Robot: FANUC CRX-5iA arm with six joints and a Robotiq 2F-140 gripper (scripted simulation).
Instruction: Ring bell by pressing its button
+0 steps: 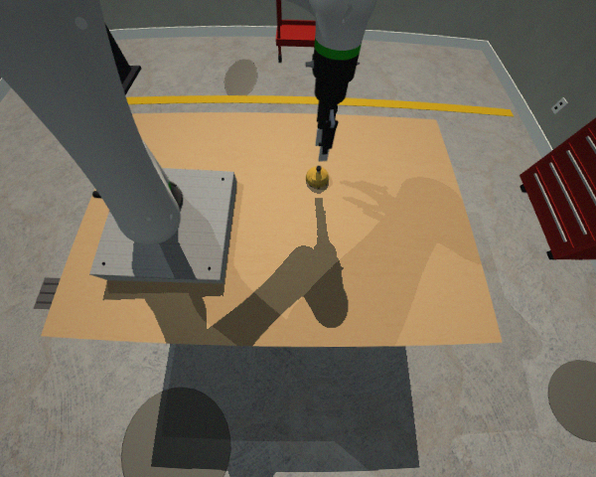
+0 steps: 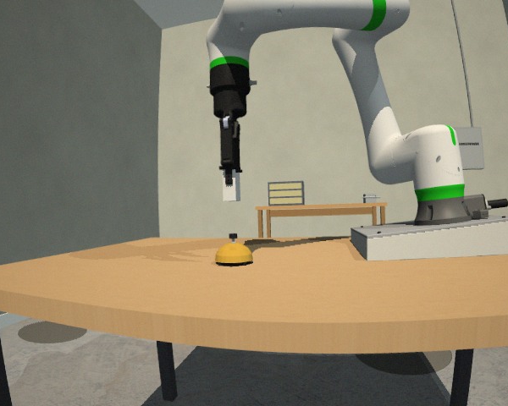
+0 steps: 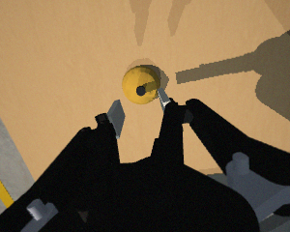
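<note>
Now: hand 110 mm above the black bell button. Also, from my hand: yellow dome bell 130 mm below.
</note>
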